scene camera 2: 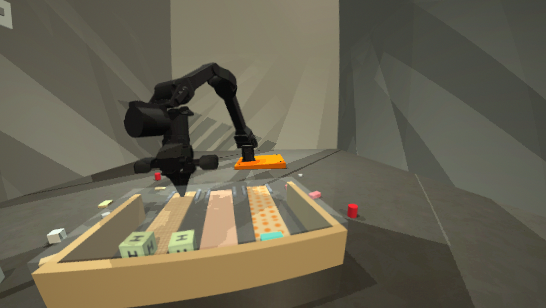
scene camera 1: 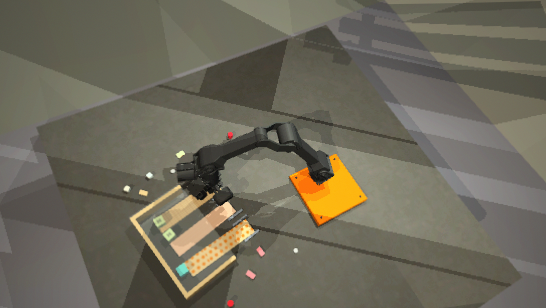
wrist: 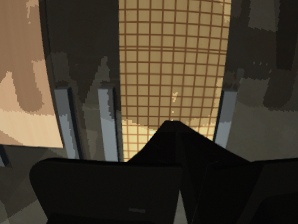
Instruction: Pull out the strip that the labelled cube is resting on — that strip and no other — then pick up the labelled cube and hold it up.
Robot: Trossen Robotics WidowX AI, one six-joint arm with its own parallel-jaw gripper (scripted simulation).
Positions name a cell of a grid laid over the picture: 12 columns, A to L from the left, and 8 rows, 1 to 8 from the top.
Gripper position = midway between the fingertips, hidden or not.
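Visible: my gripper (scene camera 1: E5), (scene camera 2: E6), (wrist: G5). Also a grid strip (wrist: G3).
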